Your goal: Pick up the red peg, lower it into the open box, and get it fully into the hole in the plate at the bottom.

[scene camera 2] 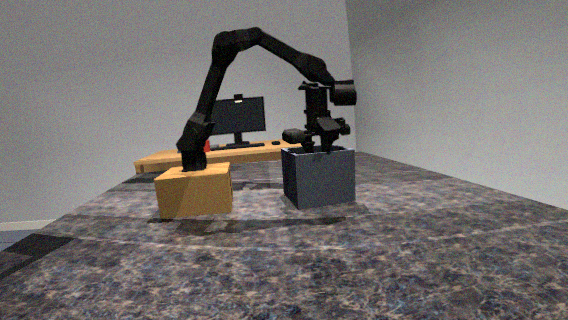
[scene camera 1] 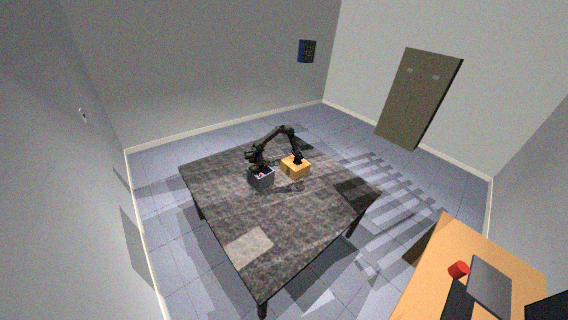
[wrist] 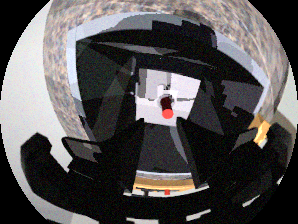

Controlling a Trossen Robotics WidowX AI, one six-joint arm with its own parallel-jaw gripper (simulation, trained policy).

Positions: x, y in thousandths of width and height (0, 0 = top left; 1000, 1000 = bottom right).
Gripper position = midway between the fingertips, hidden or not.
I see my gripper (scene camera 2: 561, 508), a grey box (wrist: 354, 248) and a plate (wrist: 515, 377).
My gripper also shows in the wrist view (wrist: 539, 538). Scene camera 2 misses the plate, which is hidden by the grey box.
